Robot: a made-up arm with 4 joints.
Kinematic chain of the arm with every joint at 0, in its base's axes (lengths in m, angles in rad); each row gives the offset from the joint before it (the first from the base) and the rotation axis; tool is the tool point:
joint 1: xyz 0 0 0.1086 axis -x
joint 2: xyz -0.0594 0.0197 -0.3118 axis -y
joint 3: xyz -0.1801 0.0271 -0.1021 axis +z
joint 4: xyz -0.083 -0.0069 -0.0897 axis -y
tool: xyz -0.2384 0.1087 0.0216
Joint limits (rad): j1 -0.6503..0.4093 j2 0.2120..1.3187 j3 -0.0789..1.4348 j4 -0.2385..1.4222
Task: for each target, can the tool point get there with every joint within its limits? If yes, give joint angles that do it. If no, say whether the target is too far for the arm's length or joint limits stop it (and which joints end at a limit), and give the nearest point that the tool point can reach.
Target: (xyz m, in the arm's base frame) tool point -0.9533 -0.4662 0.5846
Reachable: no: too far | nearest point -0.4200 -0.3846 -0.2767 | short by 1.016 m
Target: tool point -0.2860 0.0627 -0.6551
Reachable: yes | joints -0.3342 0.3463 1.2745 0.6946
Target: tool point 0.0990 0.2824 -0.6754
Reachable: yes | joints -0.4353 1.0229 1.0826 1.1908
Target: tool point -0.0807 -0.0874 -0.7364
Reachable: yes | joints 0.0693 1.2029 0.5320 0.0133
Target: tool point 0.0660 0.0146 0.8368
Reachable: no: joint limits stop it (at a limit: joint 1, joint 2, joint 3, joint 4) | nearest point -0.3510 -0.4214 -0.2445 | short by 1.238 m
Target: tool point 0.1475 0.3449 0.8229
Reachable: no: joint limits stop it (at a limit: joint 1, joint 2, joint 3, joint 4) | nearest point 0.2739 0.5621 -0.3673 | short by 1.216 m
